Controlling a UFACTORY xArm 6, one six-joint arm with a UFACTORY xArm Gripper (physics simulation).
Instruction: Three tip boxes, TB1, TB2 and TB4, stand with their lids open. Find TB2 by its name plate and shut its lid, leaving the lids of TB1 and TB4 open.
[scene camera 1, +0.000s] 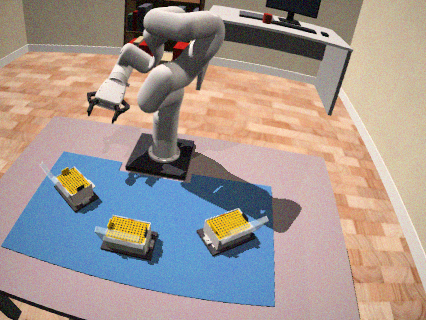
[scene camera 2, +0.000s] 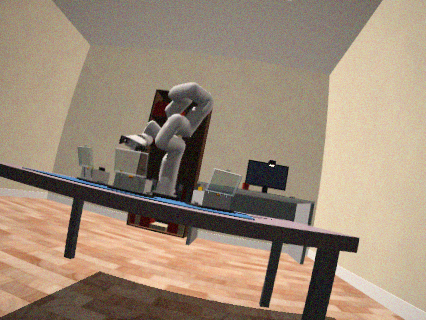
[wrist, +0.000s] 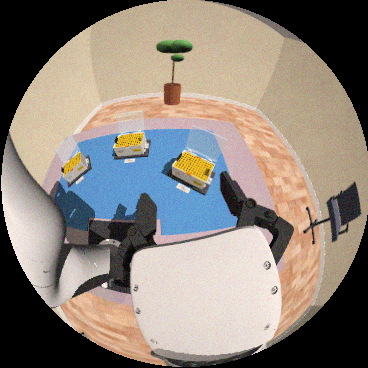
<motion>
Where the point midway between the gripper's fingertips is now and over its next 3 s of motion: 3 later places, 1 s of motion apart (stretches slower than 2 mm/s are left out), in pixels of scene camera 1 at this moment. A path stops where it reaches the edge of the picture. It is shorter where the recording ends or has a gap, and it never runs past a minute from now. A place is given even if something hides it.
The gripper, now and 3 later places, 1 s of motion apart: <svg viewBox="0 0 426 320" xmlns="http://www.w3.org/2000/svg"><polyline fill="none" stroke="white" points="100,117 97,92 96,89 112,124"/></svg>
</motion>
